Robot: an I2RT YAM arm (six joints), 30 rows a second.
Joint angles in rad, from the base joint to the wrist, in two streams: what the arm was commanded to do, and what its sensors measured. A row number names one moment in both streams.
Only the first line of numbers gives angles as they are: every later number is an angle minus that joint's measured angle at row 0.
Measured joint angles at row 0:
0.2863 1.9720 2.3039 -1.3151 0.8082 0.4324
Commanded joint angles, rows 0 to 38:
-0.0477 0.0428 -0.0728 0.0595 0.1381 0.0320
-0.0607 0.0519 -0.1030 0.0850 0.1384 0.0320
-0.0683 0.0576 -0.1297 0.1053 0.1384 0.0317
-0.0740 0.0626 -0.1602 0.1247 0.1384 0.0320
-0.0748 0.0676 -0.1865 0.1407 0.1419 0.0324
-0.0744 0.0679 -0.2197 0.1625 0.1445 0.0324
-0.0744 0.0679 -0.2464 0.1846 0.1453 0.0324
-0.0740 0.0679 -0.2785 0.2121 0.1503 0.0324
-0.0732 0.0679 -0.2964 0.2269 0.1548 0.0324
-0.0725 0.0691 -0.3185 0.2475 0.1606 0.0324
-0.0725 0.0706 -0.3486 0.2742 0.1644 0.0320
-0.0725 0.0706 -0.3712 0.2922 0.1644 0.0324
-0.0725 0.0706 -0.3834 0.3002 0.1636 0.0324
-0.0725 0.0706 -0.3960 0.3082 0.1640 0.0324
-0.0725 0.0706 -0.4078 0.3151 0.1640 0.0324
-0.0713 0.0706 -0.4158 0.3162 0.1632 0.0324
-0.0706 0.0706 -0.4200 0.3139 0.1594 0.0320
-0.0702 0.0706 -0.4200 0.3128 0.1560 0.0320
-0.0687 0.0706 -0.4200 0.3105 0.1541 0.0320
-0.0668 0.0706 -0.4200 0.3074 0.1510 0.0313
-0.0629 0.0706 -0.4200 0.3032 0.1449 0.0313
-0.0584 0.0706 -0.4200 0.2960 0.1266 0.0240
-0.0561 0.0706 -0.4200 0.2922 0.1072 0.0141
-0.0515 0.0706 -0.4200 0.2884 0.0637 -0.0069
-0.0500 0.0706 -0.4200 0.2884 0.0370 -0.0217
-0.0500 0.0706 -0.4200 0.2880 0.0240 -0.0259
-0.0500 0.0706 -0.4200 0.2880 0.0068 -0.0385
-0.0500 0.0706 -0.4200 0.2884 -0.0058 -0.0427
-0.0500 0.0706 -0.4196 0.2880 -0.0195 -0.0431
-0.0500 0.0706 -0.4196 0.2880 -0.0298 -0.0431
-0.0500 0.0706 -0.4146 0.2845 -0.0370 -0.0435
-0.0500 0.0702 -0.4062 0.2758 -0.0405 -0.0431
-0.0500 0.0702 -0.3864 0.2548 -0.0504 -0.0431
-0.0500 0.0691 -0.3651 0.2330 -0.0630 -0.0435
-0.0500 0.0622 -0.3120 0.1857 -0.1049 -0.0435
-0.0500 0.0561 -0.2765 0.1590 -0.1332 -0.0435
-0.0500 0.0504 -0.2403 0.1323 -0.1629 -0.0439
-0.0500 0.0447 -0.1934 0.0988 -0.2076 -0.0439
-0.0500 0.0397 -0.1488 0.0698 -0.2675 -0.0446
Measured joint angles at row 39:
-0.0504 0.0733 -0.2968 0.1087 -0.1217 -0.0469
